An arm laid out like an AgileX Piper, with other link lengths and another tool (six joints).
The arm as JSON. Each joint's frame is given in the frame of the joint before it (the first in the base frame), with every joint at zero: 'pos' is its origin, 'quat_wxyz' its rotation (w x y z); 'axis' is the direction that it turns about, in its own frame. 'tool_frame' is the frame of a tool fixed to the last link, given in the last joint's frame.
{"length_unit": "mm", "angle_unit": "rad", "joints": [
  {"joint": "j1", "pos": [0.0, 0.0, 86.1], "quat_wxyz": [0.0, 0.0, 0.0, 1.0], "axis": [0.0, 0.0, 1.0]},
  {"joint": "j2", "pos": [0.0, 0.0, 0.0], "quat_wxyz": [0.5, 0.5, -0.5, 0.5], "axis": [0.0, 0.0, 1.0]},
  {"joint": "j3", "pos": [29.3, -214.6, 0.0], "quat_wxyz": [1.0, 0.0, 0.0, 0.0], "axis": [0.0, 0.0, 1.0]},
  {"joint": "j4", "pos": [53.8, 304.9, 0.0], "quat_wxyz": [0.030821, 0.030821, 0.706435, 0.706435], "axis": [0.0, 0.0, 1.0]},
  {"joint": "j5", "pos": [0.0, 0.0, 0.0], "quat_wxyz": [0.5, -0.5, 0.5, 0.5], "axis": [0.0, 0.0, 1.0]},
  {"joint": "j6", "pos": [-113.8, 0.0, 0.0], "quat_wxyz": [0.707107, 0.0, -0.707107, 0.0], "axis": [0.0, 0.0, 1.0]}
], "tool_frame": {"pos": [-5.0, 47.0, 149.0], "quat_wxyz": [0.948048, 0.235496, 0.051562, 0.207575]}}
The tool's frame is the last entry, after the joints.
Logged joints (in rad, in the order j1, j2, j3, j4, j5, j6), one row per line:
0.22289, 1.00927, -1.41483, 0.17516, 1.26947, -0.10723
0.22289, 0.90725, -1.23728, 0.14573, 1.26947, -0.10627
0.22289, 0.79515, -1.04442, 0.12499, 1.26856, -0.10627
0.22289, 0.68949, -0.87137, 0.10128, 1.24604, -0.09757
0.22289, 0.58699, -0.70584, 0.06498, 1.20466, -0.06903
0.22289, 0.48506, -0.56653, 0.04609, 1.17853, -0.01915
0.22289, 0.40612, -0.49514, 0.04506, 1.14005, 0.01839
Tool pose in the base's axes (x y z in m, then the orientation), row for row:
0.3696, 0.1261, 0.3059, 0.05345, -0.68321, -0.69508, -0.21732
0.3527, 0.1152, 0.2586, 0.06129, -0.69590, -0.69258, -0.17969
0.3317, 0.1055, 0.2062, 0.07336, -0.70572, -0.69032, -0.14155
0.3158, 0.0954, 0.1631, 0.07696, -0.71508, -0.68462, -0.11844
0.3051, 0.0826, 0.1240, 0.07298, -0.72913, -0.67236, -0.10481
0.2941, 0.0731, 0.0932, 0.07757, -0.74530, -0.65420, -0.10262
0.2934, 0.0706, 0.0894, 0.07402, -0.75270, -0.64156, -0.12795
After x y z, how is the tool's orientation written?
As a quaternion, w x y z.
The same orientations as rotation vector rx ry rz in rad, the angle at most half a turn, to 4 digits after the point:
-2.0763, -2.1123, -0.6604
-2.1048, -2.0948, -0.5435
-2.1192, -2.0729, -0.4251
-2.1427, -2.0514, -0.3549
-2.1899, -2.0194, -0.3148
-2.2324, -1.9595, -0.3074
-2.2593, -1.9257, -0.3841

